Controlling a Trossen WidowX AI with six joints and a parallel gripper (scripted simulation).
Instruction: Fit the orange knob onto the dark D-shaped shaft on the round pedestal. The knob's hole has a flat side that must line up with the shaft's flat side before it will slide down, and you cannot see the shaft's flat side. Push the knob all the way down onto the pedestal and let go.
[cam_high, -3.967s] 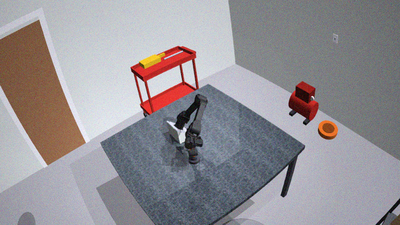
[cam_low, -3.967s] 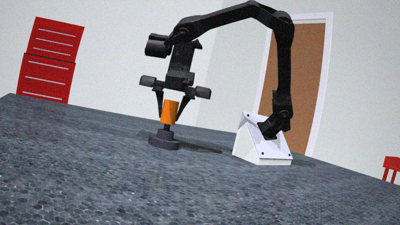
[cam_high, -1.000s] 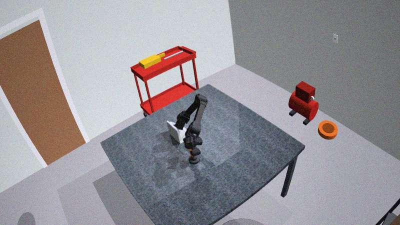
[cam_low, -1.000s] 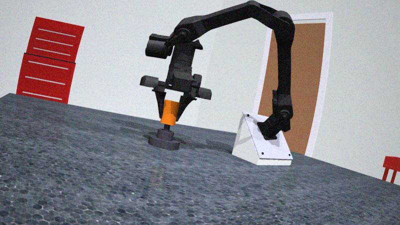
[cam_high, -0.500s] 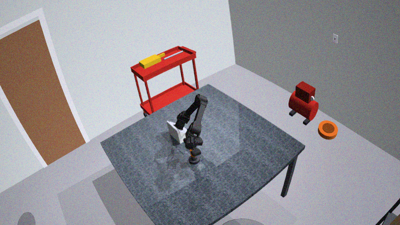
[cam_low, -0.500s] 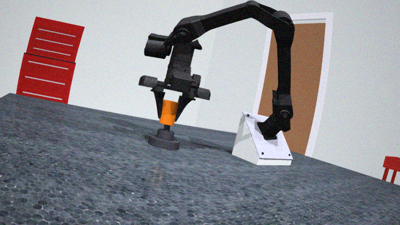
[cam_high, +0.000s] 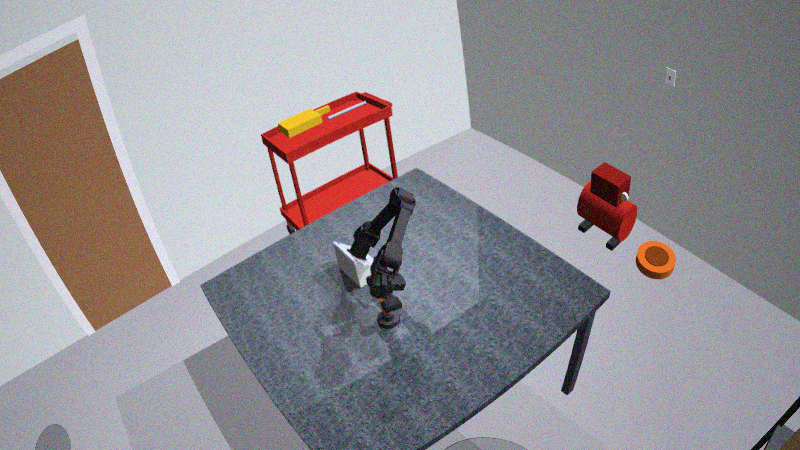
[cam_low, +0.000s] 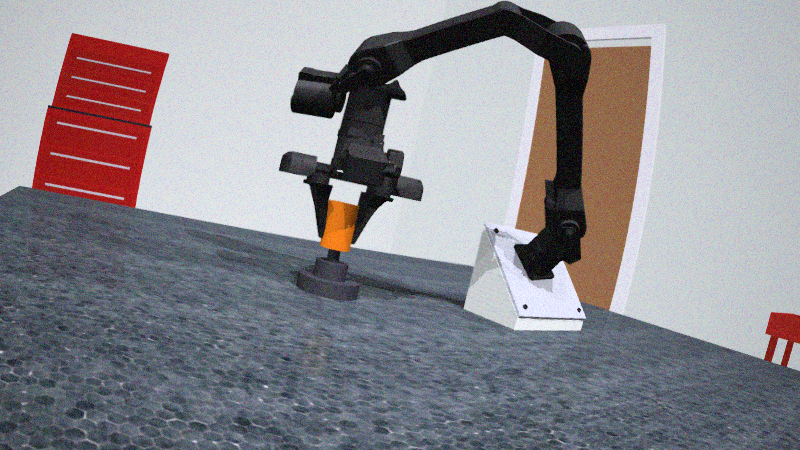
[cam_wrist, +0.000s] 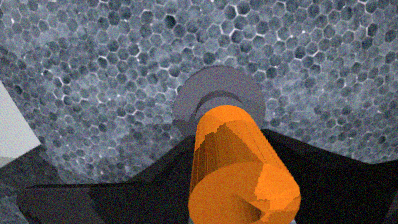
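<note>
Now: gripper tip 20 mm below the orange knob. From my gripper tip the other things lie so: pedestal 40 mm below.
</note>
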